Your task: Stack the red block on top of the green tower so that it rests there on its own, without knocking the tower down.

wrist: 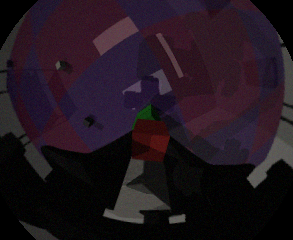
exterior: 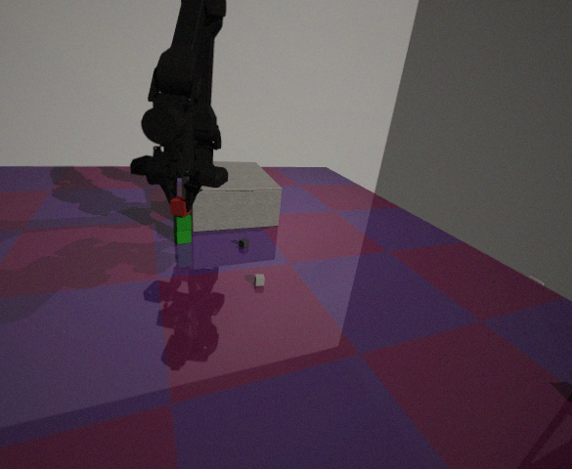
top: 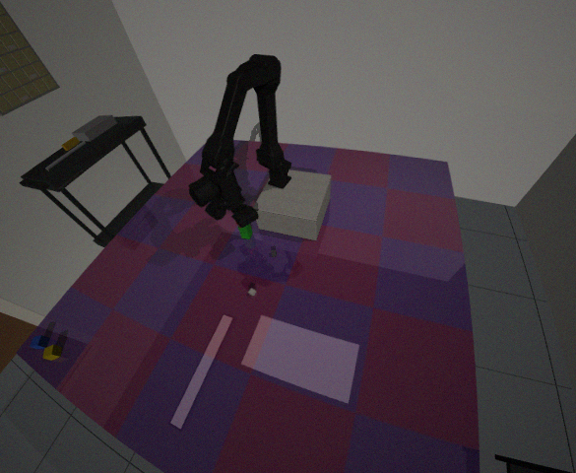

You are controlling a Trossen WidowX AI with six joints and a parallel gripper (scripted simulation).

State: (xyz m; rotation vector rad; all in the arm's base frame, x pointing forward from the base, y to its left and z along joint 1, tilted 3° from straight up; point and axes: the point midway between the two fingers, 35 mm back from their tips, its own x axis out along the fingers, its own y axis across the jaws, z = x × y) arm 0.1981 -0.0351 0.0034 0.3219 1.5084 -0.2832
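Right now the small dark cube is 2 cm ahead of my gripper tip, 14 cm to the left of it and 6 cm below it. The rest, counted from my gripper tip: red block 1 cm above; then small white cube 17 cm ahead, 15 cm to the left, 6 cm below.
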